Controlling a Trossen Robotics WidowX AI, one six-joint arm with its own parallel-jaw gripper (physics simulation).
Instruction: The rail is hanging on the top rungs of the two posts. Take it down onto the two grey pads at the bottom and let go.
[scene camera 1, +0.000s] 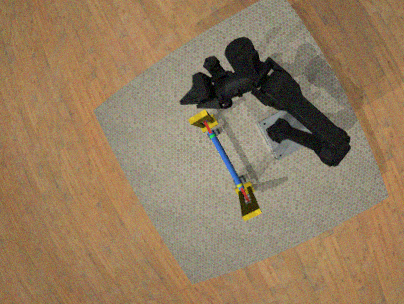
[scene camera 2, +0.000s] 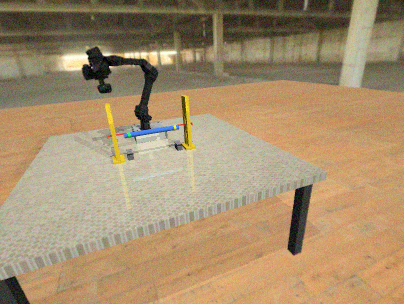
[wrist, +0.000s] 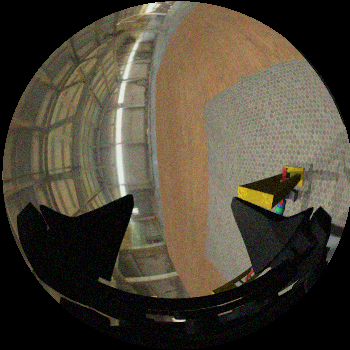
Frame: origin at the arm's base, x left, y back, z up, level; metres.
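Where they show: gripper, between the fingertips: (scene camera 1: 189, 105) (scene camera 2: 97, 81) (wrist: 184, 201); arm's base, origin of its link: (scene camera 1: 274, 131) (scene camera 2: 145, 129).
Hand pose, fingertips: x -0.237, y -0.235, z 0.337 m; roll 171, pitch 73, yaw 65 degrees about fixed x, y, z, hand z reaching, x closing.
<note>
Each offset is from my fingertips to the centre of the thing. Level surfaces: height alone.
The rail, a blue bar with red ends @[dx +0.220, dy -0.025, dz -0.281 m] (scene camera 1: 225, 160) (scene camera 2: 152, 131) (wrist: 280, 207), spans two yellow posts. One post @[dx +0.020, dy -0.009, dz -0.261 m] (scene camera 1: 202, 119) (scene camera 2: 113, 131) (wrist: 256, 196) is nearer the gripper; the other post @[dx +0.419, dy -0.041, dz -0.261 m] (scene camera 1: 248, 202) (scene camera 2: 186, 120) is farther. In the scene camera 2 view the red ends meet the posts partway up. One small grey pad @[dx +0.082, dy -0.014, dz -0.390 m] (scene camera 1: 216, 131) (scene camera 2: 130, 155) (wrist: 293, 195) and the other grey pad @[dx +0.357, dy -0.036, dz -0.390 m] (scene camera 1: 243, 178) (scene camera 2: 178, 146) sit low beside the posts. My gripper (scene camera 1: 195, 83) (scene camera 2: 92, 71) (wrist: 184, 201) is open and empty, high above and apart from the rail, turned sideways.
The arm's grey base plate (scene camera 1: 270, 145) is on the tabletop @[dz -0.412 m] (scene camera 1: 155, 200) (scene camera 2: 240, 170) (wrist: 240, 130), behind the rail in the scene camera 2 view. The posts stand upright below the gripper. Wooden floor (scene camera 1: 45, 200) (scene camera 2: 350, 225) (wrist: 180, 150) surrounds the table.
</note>
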